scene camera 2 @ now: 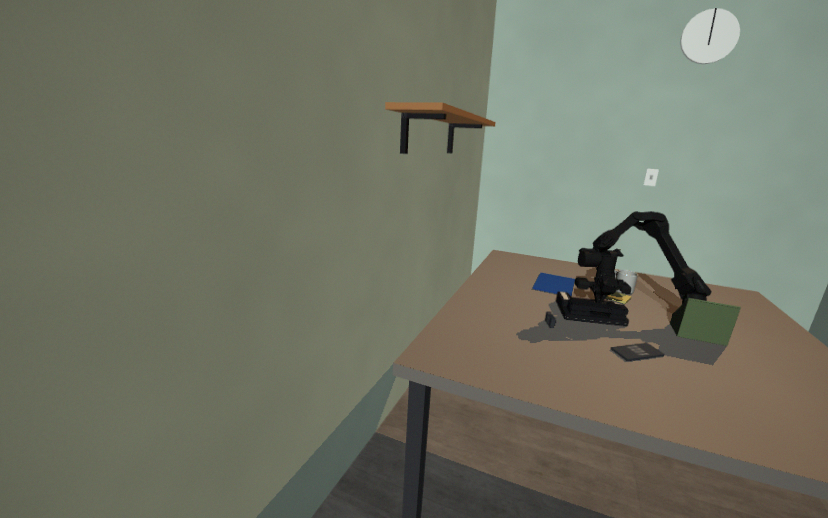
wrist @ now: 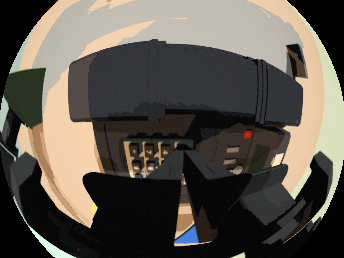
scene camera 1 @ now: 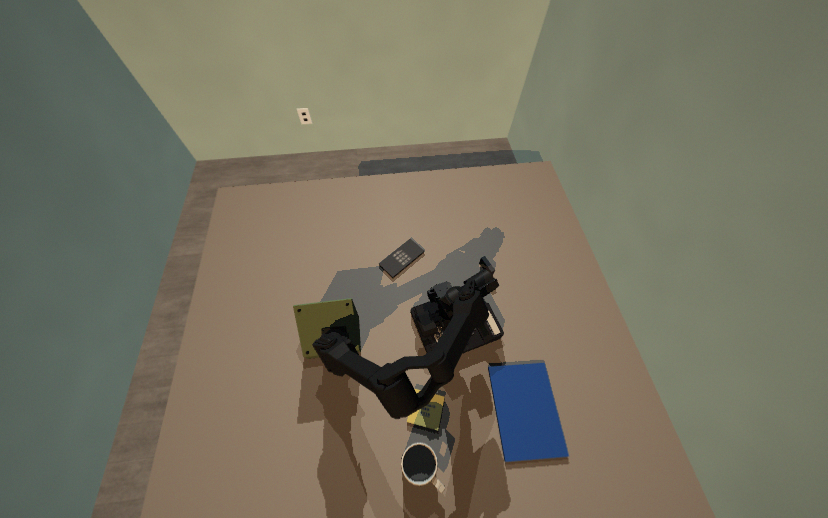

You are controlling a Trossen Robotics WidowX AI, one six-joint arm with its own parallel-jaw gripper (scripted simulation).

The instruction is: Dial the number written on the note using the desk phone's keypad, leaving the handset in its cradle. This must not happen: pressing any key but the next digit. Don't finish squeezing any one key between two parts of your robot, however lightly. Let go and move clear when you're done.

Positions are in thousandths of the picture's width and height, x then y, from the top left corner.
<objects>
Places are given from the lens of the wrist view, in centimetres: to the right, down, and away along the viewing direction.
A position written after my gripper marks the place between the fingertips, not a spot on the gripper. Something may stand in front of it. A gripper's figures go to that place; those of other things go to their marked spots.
my gripper (wrist: 528, 583): 1, 2, 10
handset (wrist: 411, 316): -1, -2, 5
</objects>
